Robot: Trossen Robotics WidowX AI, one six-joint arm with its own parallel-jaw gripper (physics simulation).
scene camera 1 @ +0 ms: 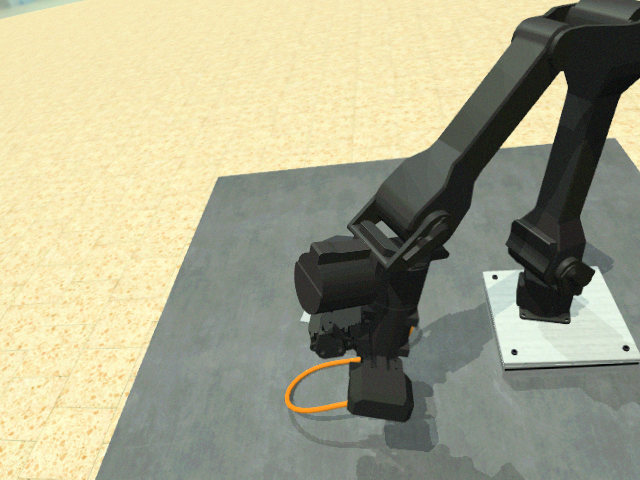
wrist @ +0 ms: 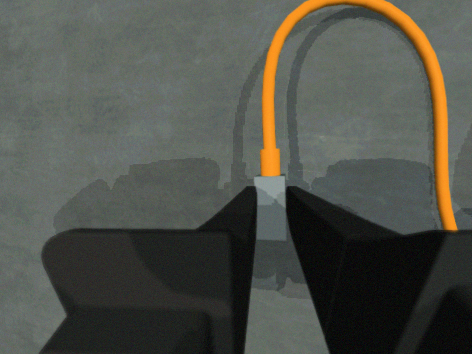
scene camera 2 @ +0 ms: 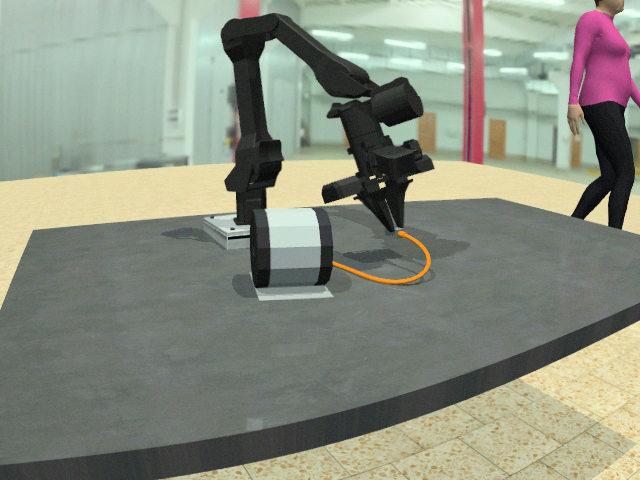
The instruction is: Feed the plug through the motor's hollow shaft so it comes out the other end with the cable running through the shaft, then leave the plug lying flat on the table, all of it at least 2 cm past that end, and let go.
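Places are measured from the arm's base along level axes (x ahead, y left, z up), in metres.
Where they show: gripper, fingertip midpoint: (wrist: 270, 195) (scene camera 2: 396, 230); arm's base at its link origin: (scene camera 1: 543, 304).
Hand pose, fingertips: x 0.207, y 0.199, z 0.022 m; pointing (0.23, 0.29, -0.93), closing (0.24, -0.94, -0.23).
Each offset is from my fingertips to the top centre of the thing. "pt": to the spot under its first point. Level surfaces: height alone.
The grey plug @[dx -0.006, dy -0.002, dz +0.003 m] (wrist: 270, 190) is between the fingertips of my gripper (wrist: 270, 195) (scene camera 2: 395, 229), which is shut on it. The plug is raised above the table, apart from its shadow. The orange cable @[pt dx +0.114, dy -0.013, dz -0.039 m] (scene camera 1: 287, 392) (scene camera 2: 427, 258) (wrist: 268, 100) leaves the plug, bends round in a wide loop and runs back toward the motor @[dx +0.077, dy -0.188, dz +0.050 m] (scene camera 2: 294, 242). The motor is a white cylinder with black end rings, left of my gripper in scene camera 2. Its shaft opening is not clear, and the arm hides most of it in scene camera 1, where the fingertips are hidden too.
The dark grey table top @[dz -0.052 m] (scene camera 1: 232, 232) (scene camera 2: 155, 351) carries the arm's silver base plate (scene camera 1: 568, 346) (scene camera 2: 216, 229). The motor's light foot plate @[dx +0.080, dy -0.188, dz -0.050 m] (scene camera 2: 294, 294) lies under it. A person in pink (scene camera 2: 602, 62) is in the background, beyond the table.
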